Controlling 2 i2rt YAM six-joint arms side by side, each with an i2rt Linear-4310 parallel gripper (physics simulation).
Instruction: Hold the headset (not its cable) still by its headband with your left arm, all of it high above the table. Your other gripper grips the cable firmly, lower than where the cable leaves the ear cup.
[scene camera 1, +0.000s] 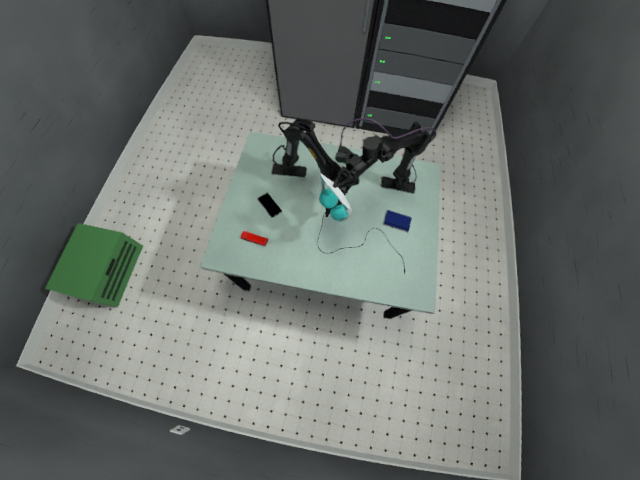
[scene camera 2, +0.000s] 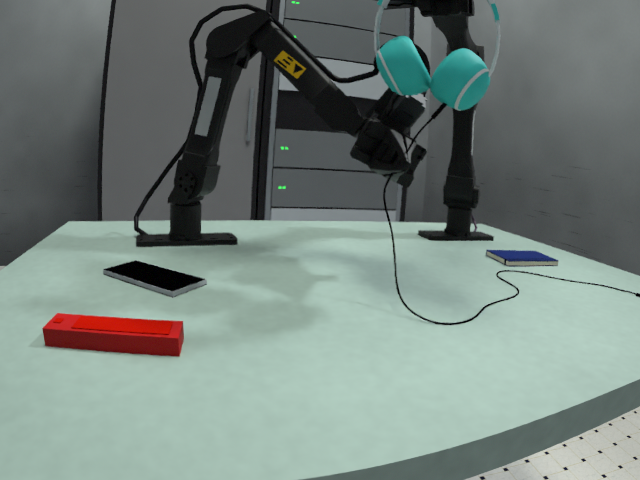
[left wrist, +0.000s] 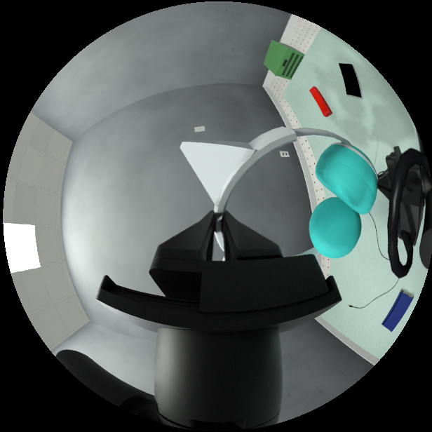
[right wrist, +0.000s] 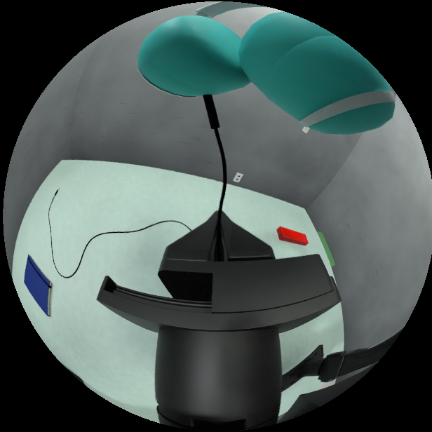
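The white and teal headset (scene camera 1: 329, 198) (scene camera 2: 460, 80) (left wrist: 346, 175) (right wrist: 190, 56) hangs high above the table, ear cups down. My left gripper (left wrist: 218, 215) is shut on its headband (left wrist: 275, 142), beside a cat ear. In scene camera 2 the top of the headband is out of the picture. The thin black cable (scene camera 2: 395, 258) (right wrist: 224, 170) leaves one ear cup through a short black sleeve (right wrist: 211, 111). My right gripper (scene camera 2: 403, 166) (right wrist: 218, 216) is shut on the cable, below the ear cup and sleeve. Past the fingers the cable drops and curves over the table.
A black phone (scene camera 1: 269, 204) (scene camera 2: 155, 277) and a red box (scene camera 1: 253, 238) (scene camera 2: 113, 334) lie at the left of the table (scene camera 1: 310, 281). A blue book (scene camera 1: 397, 220) (scene camera 2: 522, 257) lies at the right, near the cable's free end. A green cabinet (scene camera 1: 85, 263) stands on the floor.
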